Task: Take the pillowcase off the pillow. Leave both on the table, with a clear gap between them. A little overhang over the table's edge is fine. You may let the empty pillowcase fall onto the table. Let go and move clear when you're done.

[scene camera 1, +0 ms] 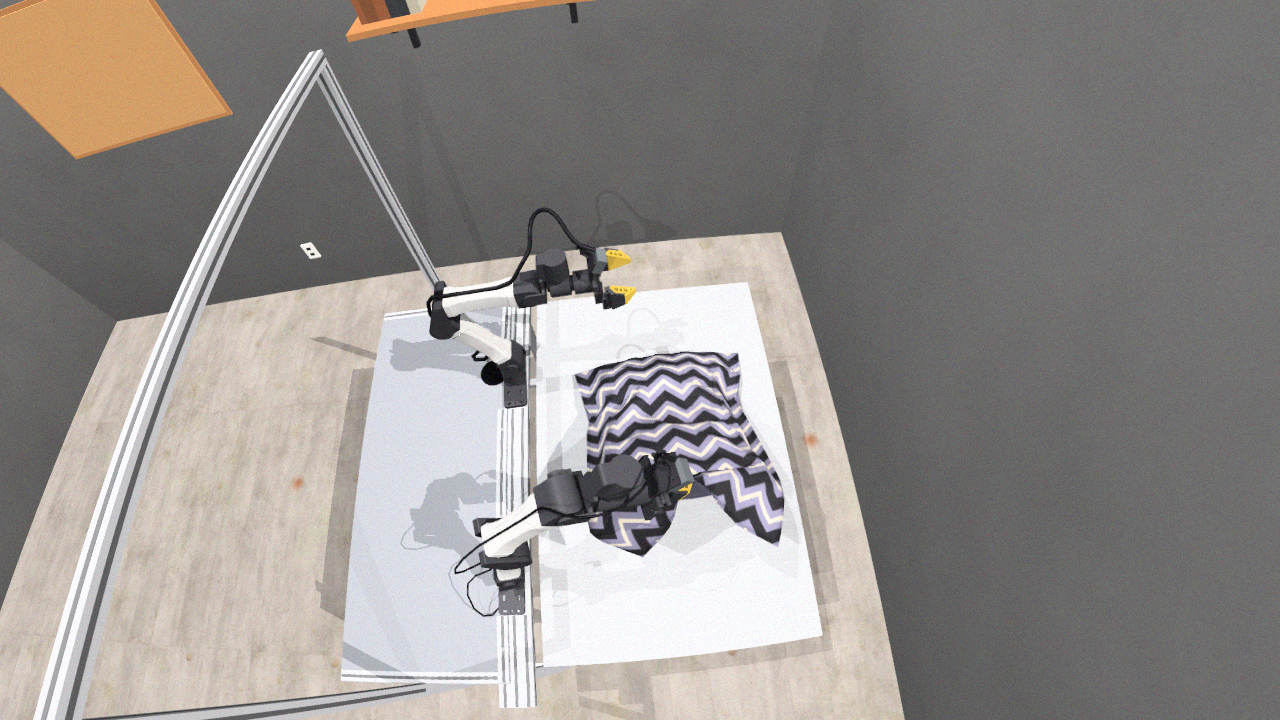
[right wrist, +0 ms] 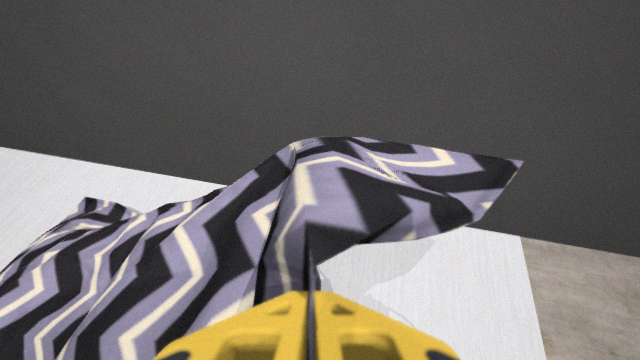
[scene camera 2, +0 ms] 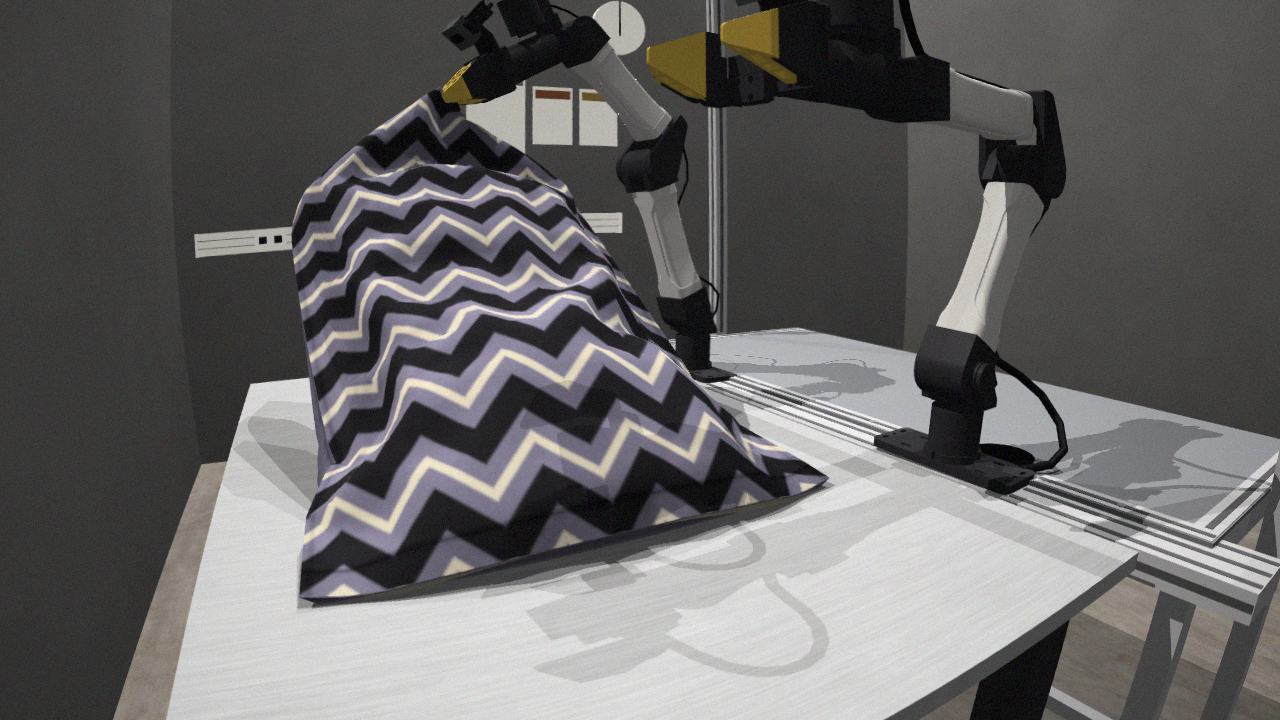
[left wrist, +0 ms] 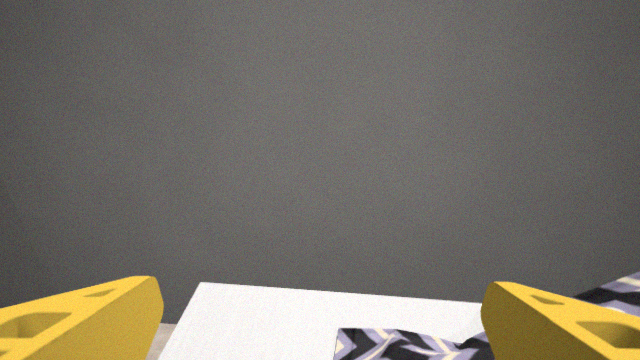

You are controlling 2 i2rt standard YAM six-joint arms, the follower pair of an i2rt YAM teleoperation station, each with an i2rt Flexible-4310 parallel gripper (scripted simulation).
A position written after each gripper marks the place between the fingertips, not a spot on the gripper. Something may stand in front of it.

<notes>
In view: the left gripper (scene camera 2: 681, 45), the right gripper (scene camera 2: 442, 99) and a zigzag pillowcase (scene camera 2: 486, 385).
The zigzag pillowcase is seen too in scene camera 1 (scene camera 1: 687, 402) and in the right wrist view (right wrist: 104, 275). The left gripper also shows in scene camera 1 (scene camera 1: 633, 274) and in the left wrist view (left wrist: 321, 294). The right gripper is seen too in the right wrist view (right wrist: 311, 306).
</notes>
